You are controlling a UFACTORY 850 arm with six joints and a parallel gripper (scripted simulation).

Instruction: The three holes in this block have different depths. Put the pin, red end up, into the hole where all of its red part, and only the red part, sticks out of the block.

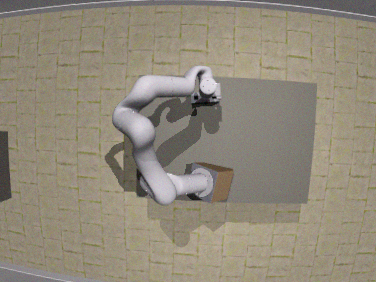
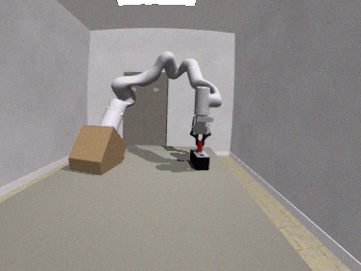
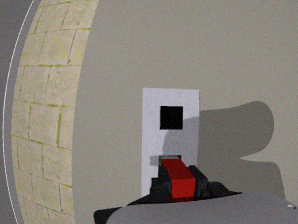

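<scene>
Now: hand 1 cm above the pin. Also, from my hand: block 9 cm below.
</scene>
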